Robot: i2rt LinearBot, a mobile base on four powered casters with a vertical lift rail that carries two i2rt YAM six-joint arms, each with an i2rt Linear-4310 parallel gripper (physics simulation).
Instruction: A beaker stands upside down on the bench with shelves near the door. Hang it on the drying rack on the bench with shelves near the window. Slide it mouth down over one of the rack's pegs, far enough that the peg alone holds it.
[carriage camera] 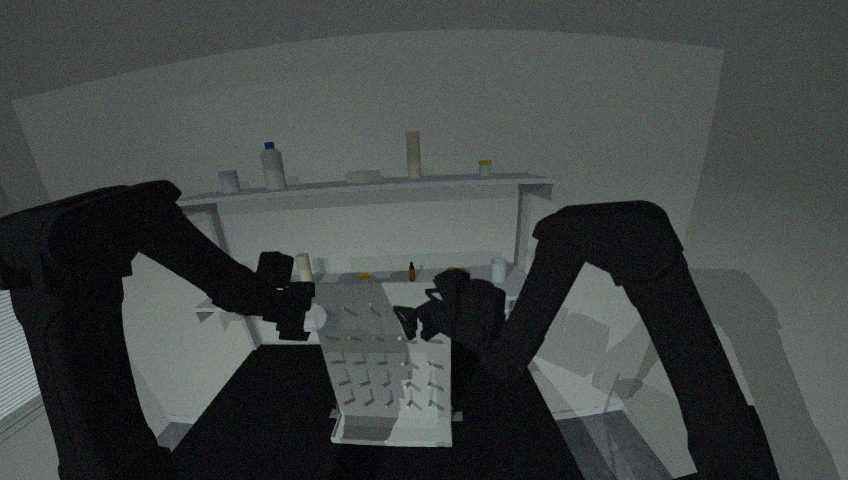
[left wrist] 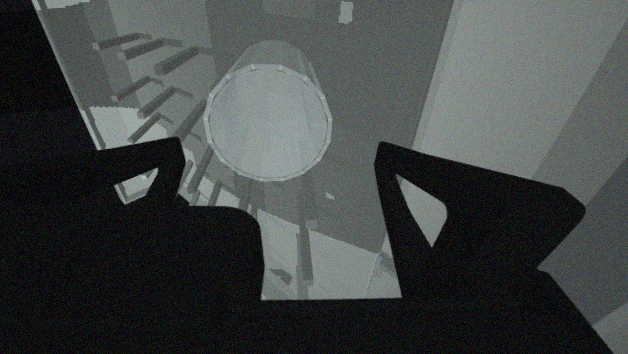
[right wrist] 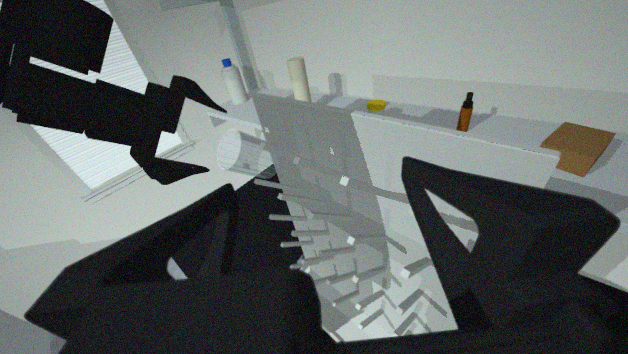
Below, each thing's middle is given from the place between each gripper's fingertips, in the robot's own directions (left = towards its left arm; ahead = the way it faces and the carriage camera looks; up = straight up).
The clear glass beaker (carriage camera: 318,319) lies 50 mm below my left hand and 40 mm ahead of it.
The clear glass beaker lies 270 mm to the left of my right hand, 120 mm below it and 100 mm ahead of it.
